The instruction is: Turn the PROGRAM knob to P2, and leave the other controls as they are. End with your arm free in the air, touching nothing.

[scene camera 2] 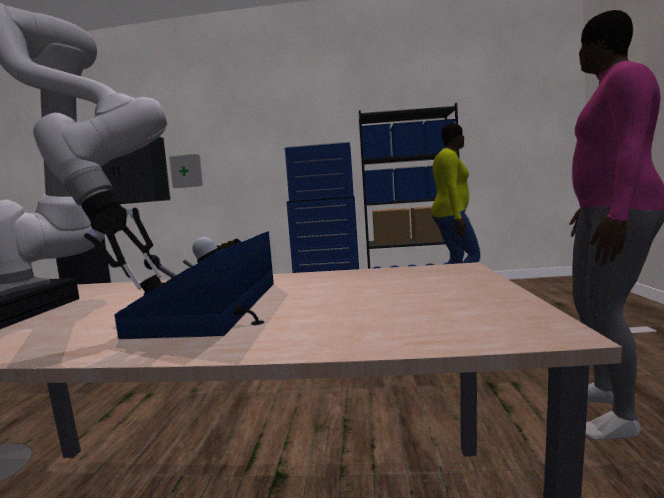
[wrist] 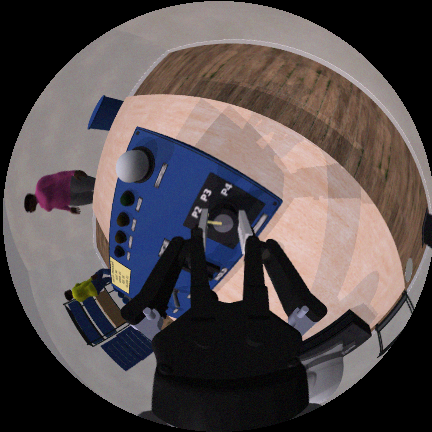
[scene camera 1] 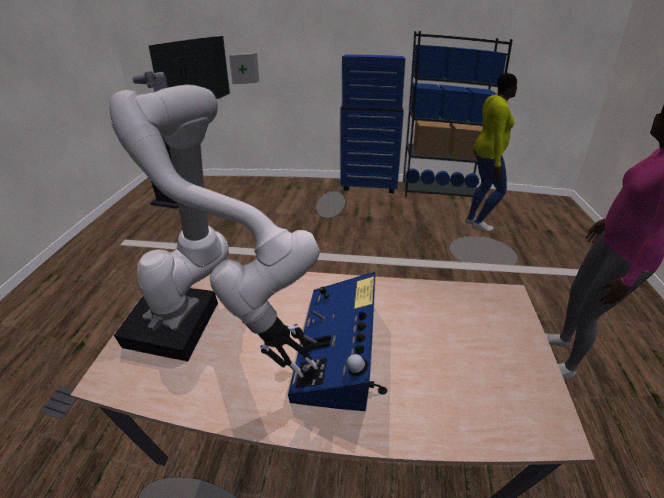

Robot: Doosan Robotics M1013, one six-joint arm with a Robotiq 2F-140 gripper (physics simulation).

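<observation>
The PROGRAM knob is a dark round knob with a grey cap and a pale pointer line, on a black plate at the near end of the blue console. My gripper is shut on the knob, one fingertip on each side. In the wrist view the pointer runs left toward the left fingertip, slightly below the line to the P2 label. The P3 label and P4 label show farther round; P1 is hidden behind the finger.
A white dome and several dark round lamps stand on the console. A dark lever is close beside my fingers. A small crank sticks out of the console's side. Two people stand beyond the table.
</observation>
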